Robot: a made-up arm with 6 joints.
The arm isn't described. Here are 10 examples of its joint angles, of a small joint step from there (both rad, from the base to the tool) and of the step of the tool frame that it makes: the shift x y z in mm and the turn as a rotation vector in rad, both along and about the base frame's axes.
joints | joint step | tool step
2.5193 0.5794 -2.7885 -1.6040 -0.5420 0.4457 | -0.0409 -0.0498 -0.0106 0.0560 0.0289 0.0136 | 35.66 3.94 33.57 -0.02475 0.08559 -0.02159
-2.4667 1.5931 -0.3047 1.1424 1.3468 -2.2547 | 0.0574 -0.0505 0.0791 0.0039 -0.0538 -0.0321 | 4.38 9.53 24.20 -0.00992 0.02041 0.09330
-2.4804 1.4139 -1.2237 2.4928 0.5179 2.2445 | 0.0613 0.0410 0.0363 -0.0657 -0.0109 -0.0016 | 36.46 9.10 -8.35 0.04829 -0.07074 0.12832
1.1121 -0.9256 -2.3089 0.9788 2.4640 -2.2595 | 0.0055 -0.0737 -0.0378 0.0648 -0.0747 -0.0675 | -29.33 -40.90 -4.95 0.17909 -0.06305 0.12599
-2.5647 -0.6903 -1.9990 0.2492 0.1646 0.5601 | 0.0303 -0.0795 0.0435 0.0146 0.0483 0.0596 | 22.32 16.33 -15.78 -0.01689 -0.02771 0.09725
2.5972 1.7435 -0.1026 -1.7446 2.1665 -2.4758 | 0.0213 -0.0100 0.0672 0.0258 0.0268 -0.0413 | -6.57 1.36 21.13 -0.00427 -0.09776 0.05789
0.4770 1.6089 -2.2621 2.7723 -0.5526 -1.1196 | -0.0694 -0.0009 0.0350 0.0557 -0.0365 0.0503 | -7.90 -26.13 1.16 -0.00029 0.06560 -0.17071
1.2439 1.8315 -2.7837 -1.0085 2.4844 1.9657 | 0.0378 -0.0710 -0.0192 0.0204 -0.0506 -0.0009 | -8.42 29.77 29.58 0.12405 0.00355 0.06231
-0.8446 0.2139 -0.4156 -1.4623 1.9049 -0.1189 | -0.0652 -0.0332 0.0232 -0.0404 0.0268 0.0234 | -21.30 -0.02 11.23 -0.04699 0.01029 -0.02373
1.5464 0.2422 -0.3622 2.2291 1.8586 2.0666 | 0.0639 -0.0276 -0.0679 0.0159 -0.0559 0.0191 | -15.94 7.86 7.87 0.04666 -0.02989 0.04762
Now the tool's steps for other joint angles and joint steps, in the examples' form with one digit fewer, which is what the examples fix.
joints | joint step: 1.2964 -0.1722 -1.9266 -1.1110 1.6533 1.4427 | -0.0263 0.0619 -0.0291 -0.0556 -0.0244 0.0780
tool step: 12.8 22.1 0.0 0.0325 -0.0598 -0.0653
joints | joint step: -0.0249 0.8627 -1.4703 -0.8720 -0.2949 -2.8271 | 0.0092 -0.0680 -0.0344 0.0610 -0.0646 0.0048
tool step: 6.4 4.0 68.3 0.0761 -0.1458 -0.0125
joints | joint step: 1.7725 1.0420 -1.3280 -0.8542 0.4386 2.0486 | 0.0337 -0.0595 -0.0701 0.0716 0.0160 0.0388
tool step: -22.1 29.8 45.3 0.1244 0.0429 -0.0745
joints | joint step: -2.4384 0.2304 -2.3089 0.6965 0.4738 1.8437 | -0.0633 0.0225 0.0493 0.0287 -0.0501 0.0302
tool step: -37.0 17.0 -22.8 -0.0278 -0.0762 -0.0758
